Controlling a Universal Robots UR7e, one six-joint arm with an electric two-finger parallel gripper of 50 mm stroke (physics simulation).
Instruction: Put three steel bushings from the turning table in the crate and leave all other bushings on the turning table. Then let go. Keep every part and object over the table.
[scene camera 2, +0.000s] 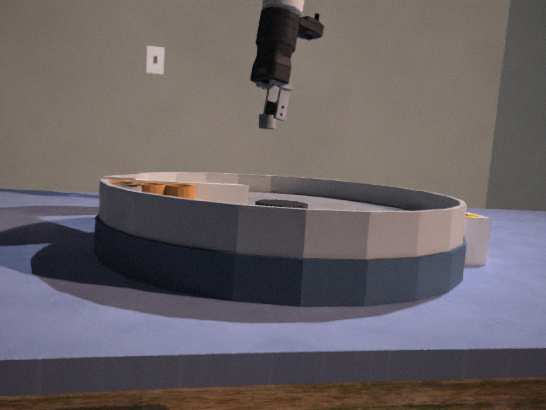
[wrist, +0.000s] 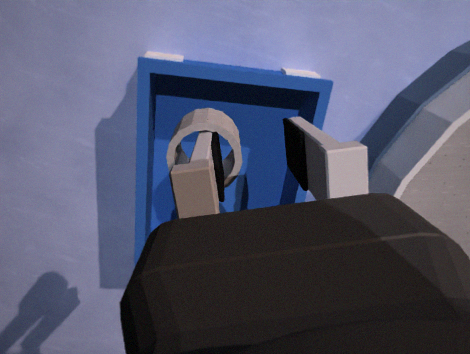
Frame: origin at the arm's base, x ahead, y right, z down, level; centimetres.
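Seen in the pictures: gripper, fingertip midpoint: (scene camera 2: 273, 119) (wrist: 252, 147).
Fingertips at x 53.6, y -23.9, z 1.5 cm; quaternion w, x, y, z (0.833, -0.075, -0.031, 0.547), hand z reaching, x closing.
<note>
A point is followed by its place in that frame.
My gripper (scene camera 2: 275, 118) {x 53.6, y -23.9, z 1.5 cm} (wrist: 252, 147) {x 53.6, y -23.9, z 1.5 cm} is part open, high above the blue crate (wrist: 143, 130) {x 48.4, y -29.7, z 14.2 cm}. A grey steel bushing (scene camera 2: 267, 121) {x 52.5, y -24.3, z 1.9 cm} (wrist: 207, 119) {x 54.4, y -26.3, z 1.2 cm} hangs around one fingertip, the left one in the wrist view; that finger passes through its hole, and the bushing is not clamped between the two fingers. Greyish surfaces show behind and through the ring; I cannot tell whether they belong to another bushing in the crate. The near part of the crate is hidden by the gripper body. The round turning table (scene camera 2: 270, 230) {x 42.1, y 32.0, z 13.1 cm} (wrist: 422, 122) {x 55.0, y -8.0, z 14.0 cm} has orange bushings (scene camera 2: 180, 191) {x 35.3, y 15.2, z 11.9 cm} at its left side.
Inside the turning table are a pale straight wall (scene camera 2: 225, 193) {x 40.7, y 12.1, z 12.3 cm} and a dark round disc (scene camera 2: 281, 203) {x 47.5, y 12.7, z 13.1 cm}. A white block (scene camera 2: 477, 242) {x 71.6, y 16.9, z 16.5 cm} with a yellow top stands behind its right side. The turning table's raised rim lies to the right of the crate in the wrist view.
</note>
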